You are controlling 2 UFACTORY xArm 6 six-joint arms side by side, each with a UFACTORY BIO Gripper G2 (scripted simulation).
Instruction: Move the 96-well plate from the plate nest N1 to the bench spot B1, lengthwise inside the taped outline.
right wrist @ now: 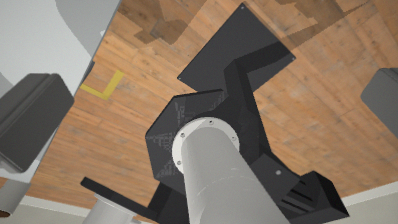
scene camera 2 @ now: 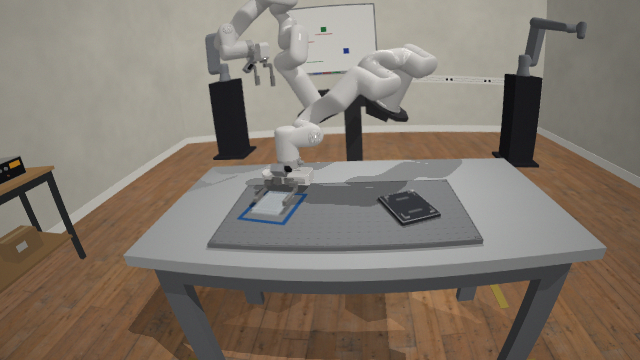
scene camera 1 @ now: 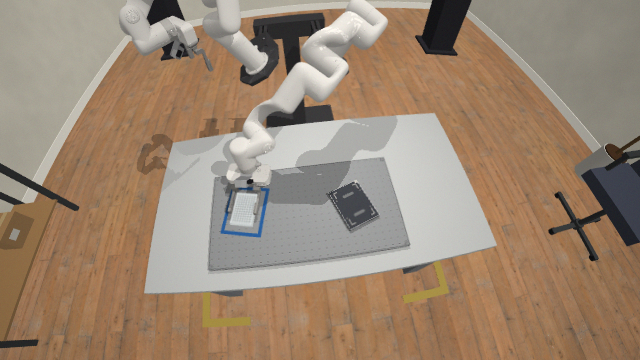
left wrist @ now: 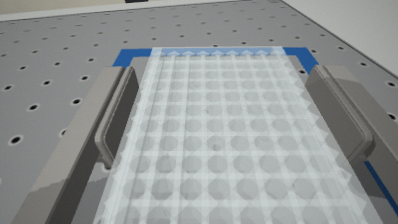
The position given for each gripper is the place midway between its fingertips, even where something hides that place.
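Note:
Scene camera 2 shows the left gripper (scene camera 2: 269, 202), while the right gripper (scene camera 1: 201, 63) is visible in scene camera 1. A white 96-well plate (left wrist: 211, 127) appears in the left wrist view; in the right wrist view, the plate is out of frame.

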